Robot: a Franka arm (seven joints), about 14 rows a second.
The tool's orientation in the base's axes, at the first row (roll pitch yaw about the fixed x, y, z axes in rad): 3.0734 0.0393 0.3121
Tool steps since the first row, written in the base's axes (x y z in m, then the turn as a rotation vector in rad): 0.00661 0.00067 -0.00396 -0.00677 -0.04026 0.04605; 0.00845 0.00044 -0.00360 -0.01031 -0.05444 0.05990; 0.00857 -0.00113 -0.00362 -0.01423 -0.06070 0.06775; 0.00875 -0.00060 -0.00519 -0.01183 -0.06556 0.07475; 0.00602 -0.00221 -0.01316 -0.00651 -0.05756 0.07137; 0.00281 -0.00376 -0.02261 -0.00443 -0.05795 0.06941; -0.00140 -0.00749 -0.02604 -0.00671 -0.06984 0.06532; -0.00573 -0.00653 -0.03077 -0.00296 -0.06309 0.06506; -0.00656 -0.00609 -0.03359 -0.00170 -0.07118 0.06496
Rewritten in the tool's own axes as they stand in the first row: 0.00665 0.00114 0.00379 -0.02060 0.03924 -0.04270; 0.00831 0.00195 0.00342 -0.02886 0.05254 -0.05536; 0.00795 0.00347 0.00356 -0.03482 0.05780 -0.06264; 0.00834 0.00292 0.00508 -0.03430 0.06363 -0.06928; 0.00556 0.00306 0.01319 -0.02666 0.05745 -0.06662; 0.00241 0.00290 0.02278 -0.02472 0.05833 -0.06467; -0.00261 0.00490 0.02656 -0.03038 0.06863 -0.05964; -0.00624 0.00233 0.03127 -0.02473 0.06337 -0.05996; -0.00679 0.00146 0.03406 -0.02601 0.07142 -0.05926
